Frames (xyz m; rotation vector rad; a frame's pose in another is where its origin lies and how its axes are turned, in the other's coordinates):
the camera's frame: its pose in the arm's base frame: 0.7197 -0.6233 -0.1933 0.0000 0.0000 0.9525
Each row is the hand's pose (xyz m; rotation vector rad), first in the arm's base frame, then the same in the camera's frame.
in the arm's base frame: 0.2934 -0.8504 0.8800 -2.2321 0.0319 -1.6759
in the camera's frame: -0.4322 0.2157 1.0733 2.0342 -1.0864 1.7725
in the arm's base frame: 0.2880 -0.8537 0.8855 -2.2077 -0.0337 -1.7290
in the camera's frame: -0.4380 0.2182 1.0788 2.0203 -1.0034 1.7935
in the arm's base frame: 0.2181 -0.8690 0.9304 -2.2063 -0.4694 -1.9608
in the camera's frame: -0.4910 0.2663 1.1237 1.9950 -0.5449 1.6938
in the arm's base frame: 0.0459 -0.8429 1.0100 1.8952 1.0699 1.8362
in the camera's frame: -0.5695 0.4218 1.2033 1.8914 0.0713 1.2510
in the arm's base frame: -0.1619 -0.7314 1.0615 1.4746 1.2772 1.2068
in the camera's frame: -0.5991 0.6557 1.2548 1.7572 0.4254 0.5542
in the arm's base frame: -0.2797 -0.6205 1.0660 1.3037 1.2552 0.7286
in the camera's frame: -0.5770 0.8160 1.2593 1.6785 0.5012 0.0404
